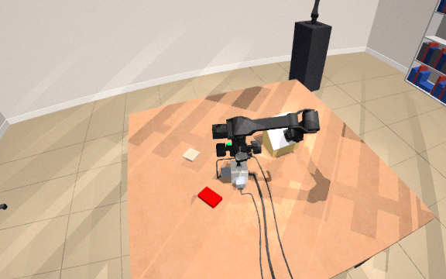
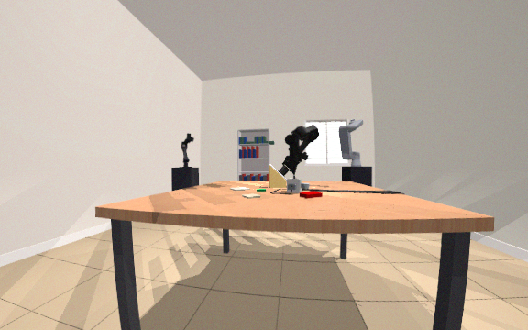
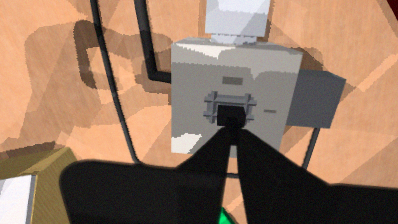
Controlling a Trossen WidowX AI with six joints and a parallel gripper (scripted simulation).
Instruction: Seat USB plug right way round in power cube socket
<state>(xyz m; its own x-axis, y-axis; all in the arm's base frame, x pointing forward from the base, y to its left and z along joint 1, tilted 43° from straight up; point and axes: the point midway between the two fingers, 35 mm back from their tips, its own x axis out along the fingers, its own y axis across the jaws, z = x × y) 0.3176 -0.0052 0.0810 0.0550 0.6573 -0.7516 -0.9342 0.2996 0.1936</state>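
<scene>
My gripper tip is now 2 cm above the black USB plug. Round my gripper tip: green piece 5 cm behind, 19 cm to the right, 10 cm below; then red block 17 cm ahead, 6 cm to the left, 9 cm below; then USB socket 3 cm below.
</scene>
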